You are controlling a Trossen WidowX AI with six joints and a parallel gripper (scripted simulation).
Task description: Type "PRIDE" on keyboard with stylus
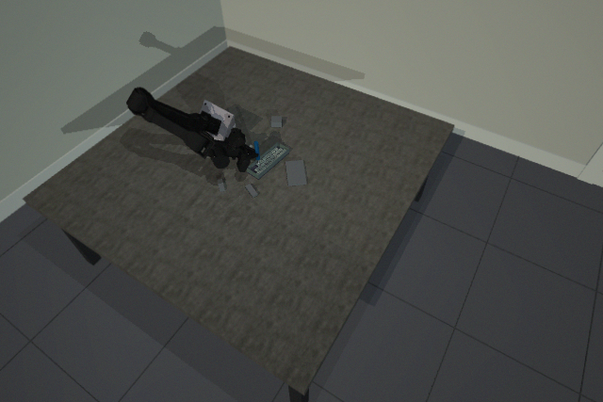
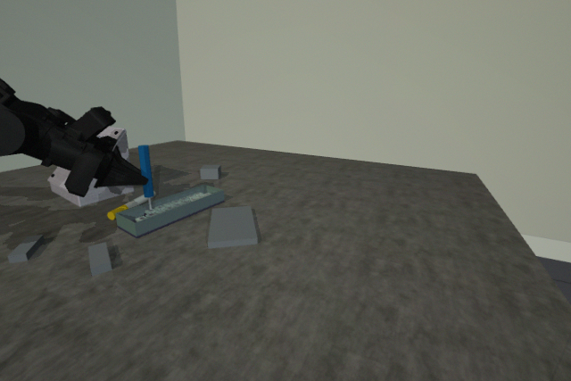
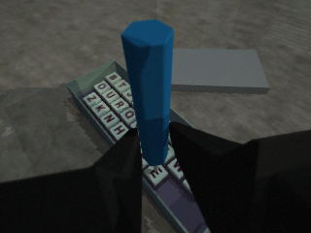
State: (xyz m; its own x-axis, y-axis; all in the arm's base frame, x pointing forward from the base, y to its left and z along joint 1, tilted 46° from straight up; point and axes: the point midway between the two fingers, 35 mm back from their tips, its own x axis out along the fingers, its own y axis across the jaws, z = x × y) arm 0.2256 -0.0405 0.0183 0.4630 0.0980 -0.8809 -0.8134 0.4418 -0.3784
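My gripper tip is now 20 mm above the blue stylus. From my gripper tip the other things lie so: yellow-and-white pen: 70 mm below, 70 mm behind; flat grey slab: 150 mm ahead, 70 mm below, 50 mm to the left.
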